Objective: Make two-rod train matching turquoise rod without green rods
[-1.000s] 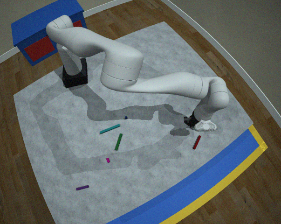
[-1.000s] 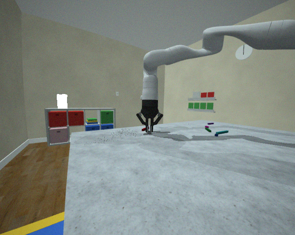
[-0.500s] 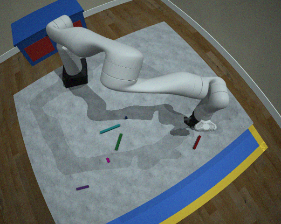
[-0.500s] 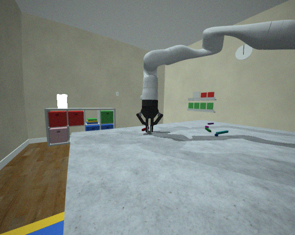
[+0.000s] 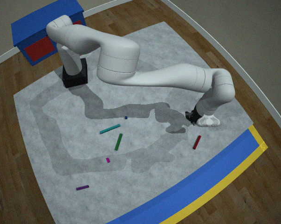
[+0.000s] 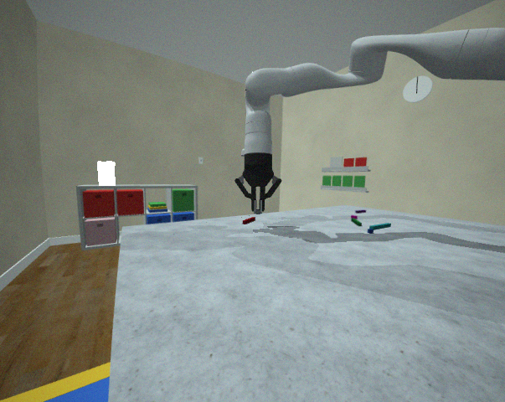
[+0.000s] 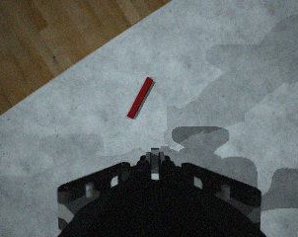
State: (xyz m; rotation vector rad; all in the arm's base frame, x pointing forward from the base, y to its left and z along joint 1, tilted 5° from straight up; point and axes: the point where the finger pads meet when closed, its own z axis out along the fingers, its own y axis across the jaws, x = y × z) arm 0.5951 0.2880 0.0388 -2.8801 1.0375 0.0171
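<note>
Right now the red rod is 8 cm ahead of my hand, 4 cm to the right of it and 6 cm below it. The rest, counted from my hand: small blue rod: 22 cm behind, 22 cm to the right, 6 cm below; grey rod: 1 cm below; green rod: 15 cm behind, 32 cm to the right, 6 cm below.
</note>
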